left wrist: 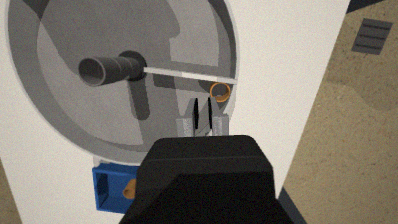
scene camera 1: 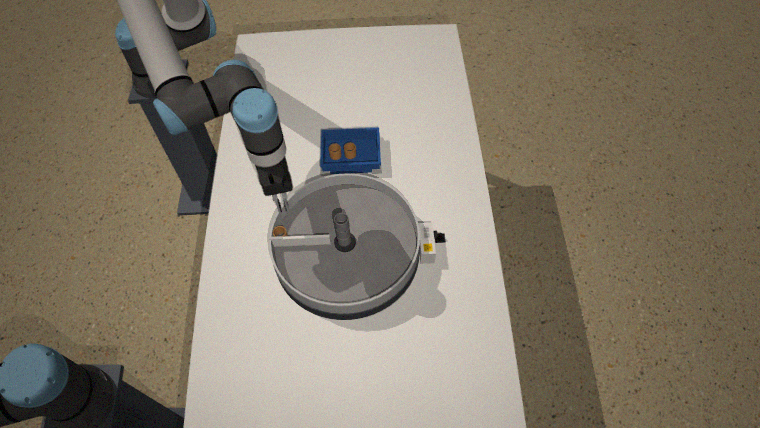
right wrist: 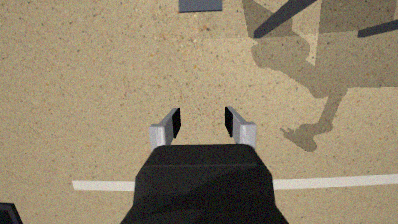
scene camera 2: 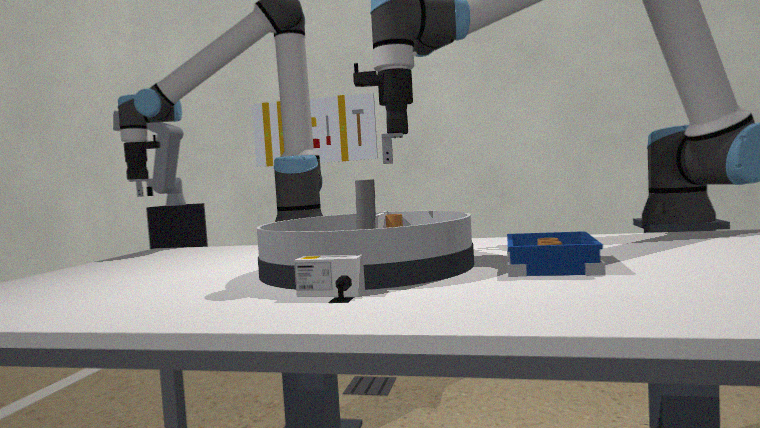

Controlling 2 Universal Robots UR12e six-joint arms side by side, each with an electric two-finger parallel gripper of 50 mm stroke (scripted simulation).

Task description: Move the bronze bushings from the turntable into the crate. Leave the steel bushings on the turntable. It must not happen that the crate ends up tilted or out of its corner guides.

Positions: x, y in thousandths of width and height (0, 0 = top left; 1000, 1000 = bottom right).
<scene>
my right gripper: right wrist 509, 520; scene camera 2 191, 459; not seen in the left wrist view (out of frame); not seen in scene camera 1 (out of frame)
blue crate: left wrist 273, 846; scene camera 1 484, 328; scene camera 2 712, 609; not seen in the right wrist view (out of frame)
</scene>
